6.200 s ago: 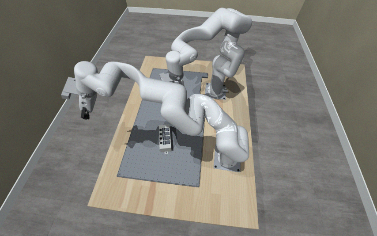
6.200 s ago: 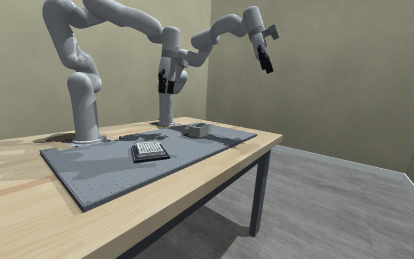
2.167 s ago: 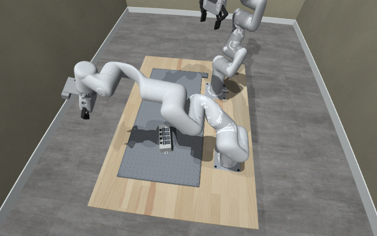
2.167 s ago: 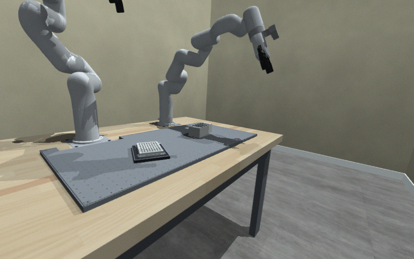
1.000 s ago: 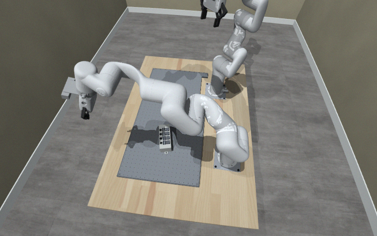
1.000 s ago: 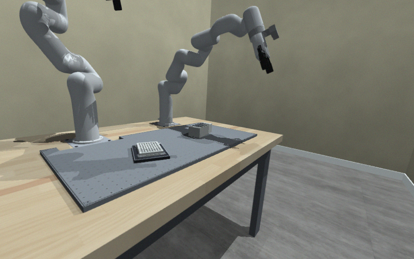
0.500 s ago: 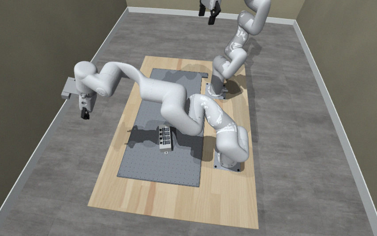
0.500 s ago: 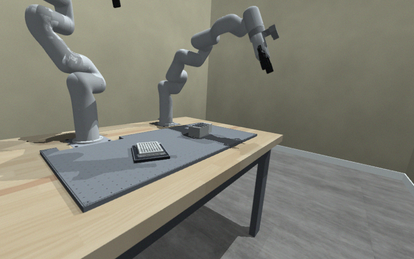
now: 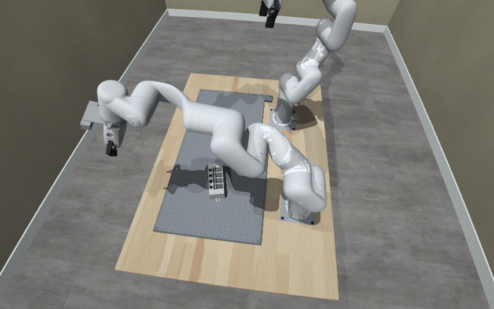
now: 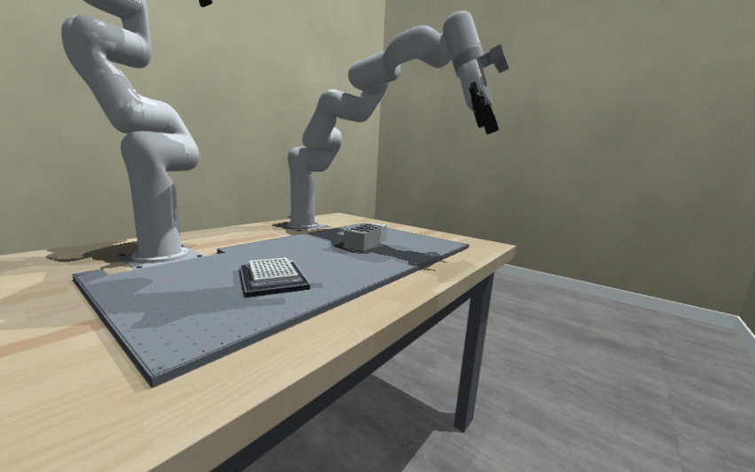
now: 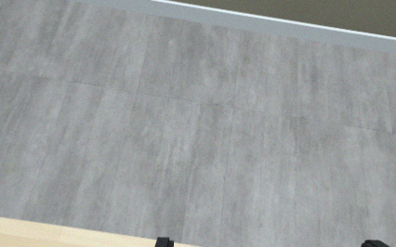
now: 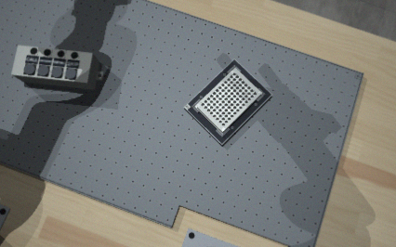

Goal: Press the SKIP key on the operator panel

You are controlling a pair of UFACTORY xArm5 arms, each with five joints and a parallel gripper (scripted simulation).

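Now: left hand 35 cm past the operator panel, 1 cm to the left of it and 32 cm above it. Also, from my left hand: white plate: 33 cm behind, 40 cm to the right, 34 cm below; then dark holder: 33 cm behind, 40 cm to the right, 35 cm below.
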